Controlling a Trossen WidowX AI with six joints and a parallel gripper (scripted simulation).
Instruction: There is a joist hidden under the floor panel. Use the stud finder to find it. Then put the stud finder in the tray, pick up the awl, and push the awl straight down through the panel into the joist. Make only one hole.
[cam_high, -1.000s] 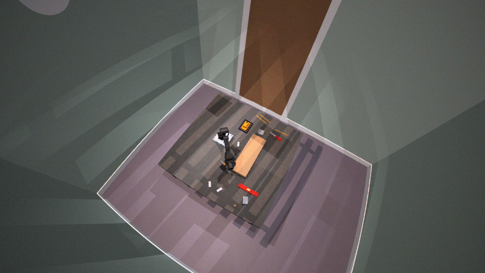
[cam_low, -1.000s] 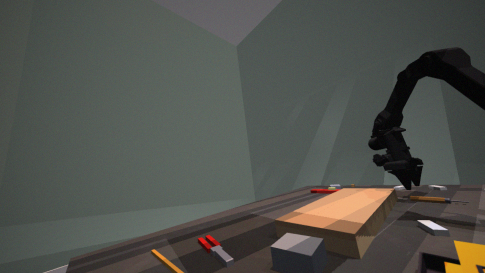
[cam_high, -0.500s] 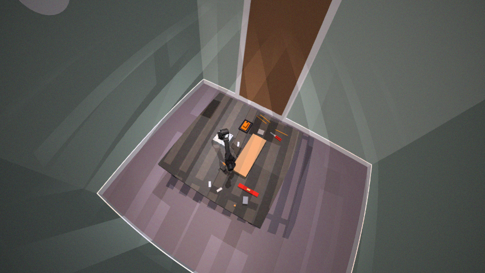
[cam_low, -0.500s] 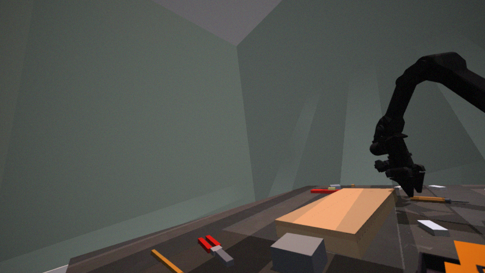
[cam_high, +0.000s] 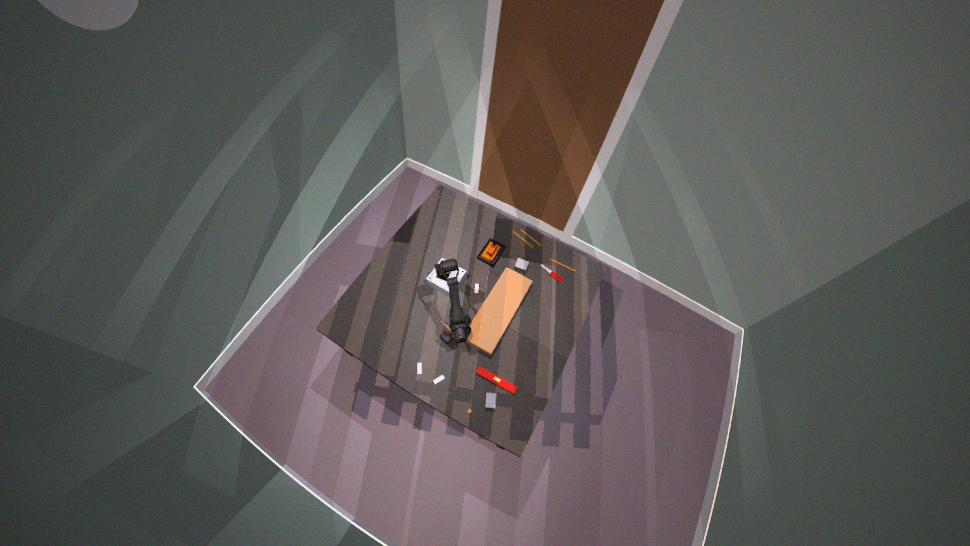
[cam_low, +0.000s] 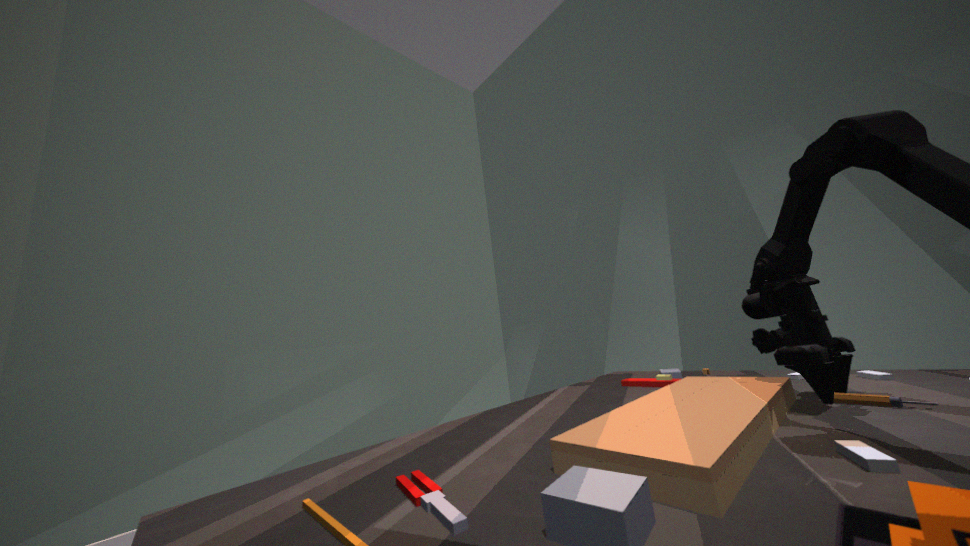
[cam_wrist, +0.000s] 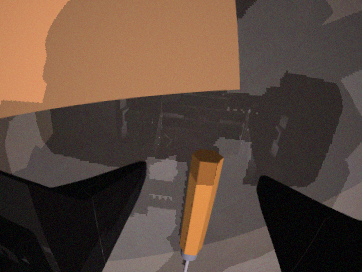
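Now: gripper tip 50 mm past the yellow-handled awl and 20 mm to the right of it. From my gripper tip the other things lie so: red level: 300 mm ahead, 180 mm to the right, 10 mm above; then dark tray: 30 mm ahead, 580 mm to the left, 10 mm above; then orange stud finder: 30 mm ahead, 590 mm to the left, 50 mm above.
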